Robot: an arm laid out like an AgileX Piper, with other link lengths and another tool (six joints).
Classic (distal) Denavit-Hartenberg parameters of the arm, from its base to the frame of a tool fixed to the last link. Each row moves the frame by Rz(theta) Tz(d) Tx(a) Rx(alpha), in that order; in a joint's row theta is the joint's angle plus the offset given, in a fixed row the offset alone. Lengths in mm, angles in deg.
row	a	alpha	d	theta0
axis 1	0	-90	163.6	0
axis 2	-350.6	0	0	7.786
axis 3	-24.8	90	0	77.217
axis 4	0	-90	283.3	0
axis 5	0	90	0	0
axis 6	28.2	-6.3	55.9	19
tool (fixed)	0	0	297.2	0
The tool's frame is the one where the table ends.
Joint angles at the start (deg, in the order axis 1, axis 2, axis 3, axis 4, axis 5, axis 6):
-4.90 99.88 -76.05 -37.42 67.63 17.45
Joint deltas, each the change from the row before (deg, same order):
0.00 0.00 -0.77 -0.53 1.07 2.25
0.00 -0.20 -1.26 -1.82 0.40 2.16
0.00 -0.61 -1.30 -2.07 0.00 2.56
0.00 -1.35 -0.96 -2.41 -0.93 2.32
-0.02 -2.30 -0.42 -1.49 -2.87 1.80
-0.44 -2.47 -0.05 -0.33 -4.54 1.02
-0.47 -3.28 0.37 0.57 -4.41 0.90
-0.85 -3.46 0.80 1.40 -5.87 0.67
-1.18 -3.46 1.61 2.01 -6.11 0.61
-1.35 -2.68 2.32 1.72 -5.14 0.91
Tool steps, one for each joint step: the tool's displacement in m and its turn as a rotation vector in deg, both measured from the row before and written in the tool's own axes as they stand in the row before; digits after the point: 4 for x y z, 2 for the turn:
-0.0036 -0.0048 -0.0030 0.81 -0.31 2.47
-0.0156 -0.0085 -0.0057 1.09 -2.11 2.14
-0.0206 -0.0088 -0.0082 0.79 -2.98 2.68
-0.0264 -0.0087 -0.0113 0.17 -4.14 2.47
-0.0312 0.0001 -0.0154 -2.01 -5.13 2.44
-0.0323 0.0082 -0.0144 -3.65 -5.16 2.23
-0.0302 0.0087 -0.0194 -4.13 -4.89 2.76
-0.0326 0.0151 -0.0198 -5.26 -5.22 2.96
-0.0271 0.0157 -0.0179 -5.16 -4.56 3.06
-0.0144 0.0102 -0.0106 -3.65 -2.99 2.71

